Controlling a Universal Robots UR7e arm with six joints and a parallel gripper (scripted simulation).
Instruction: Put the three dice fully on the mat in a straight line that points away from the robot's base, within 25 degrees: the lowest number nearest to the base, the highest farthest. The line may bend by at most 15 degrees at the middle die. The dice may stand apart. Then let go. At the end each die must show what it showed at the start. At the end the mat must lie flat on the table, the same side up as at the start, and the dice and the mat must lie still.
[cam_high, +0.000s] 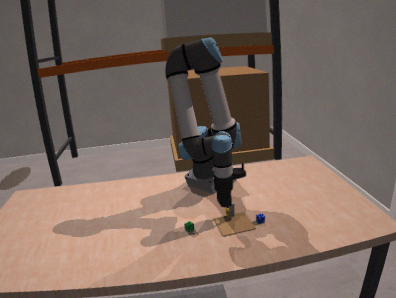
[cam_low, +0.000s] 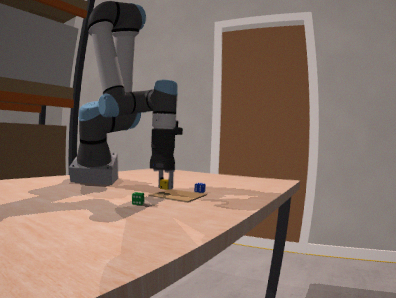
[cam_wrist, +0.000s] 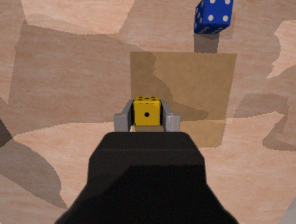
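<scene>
My gripper is now 5 cm short of the tan mat and 3 cm above it. From my hand the other things lie so: green die (18 cm to the right, 2 cm below, 2 cm ahead); then blue die (11 cm to the left, 7 cm ahead, 2 cm below); then yellow die (right at my hand).
</scene>
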